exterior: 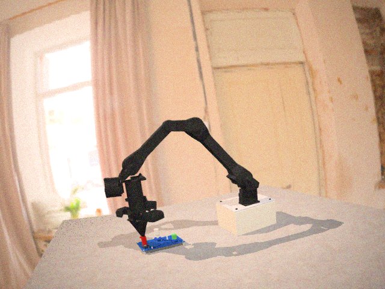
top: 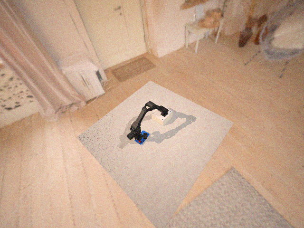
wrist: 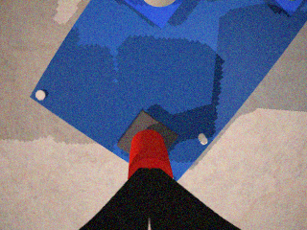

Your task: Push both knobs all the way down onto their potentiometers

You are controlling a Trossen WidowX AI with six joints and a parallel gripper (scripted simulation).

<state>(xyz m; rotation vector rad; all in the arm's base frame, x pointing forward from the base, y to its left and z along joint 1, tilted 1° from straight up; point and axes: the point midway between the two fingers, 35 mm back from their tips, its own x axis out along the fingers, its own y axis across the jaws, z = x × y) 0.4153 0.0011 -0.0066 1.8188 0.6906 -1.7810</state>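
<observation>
The red knob lies 1 cm below my gripper tip. The rest, counted from my gripper tip: white knob (6 cm behind, 5 cm to the right, 1 cm below).
</observation>
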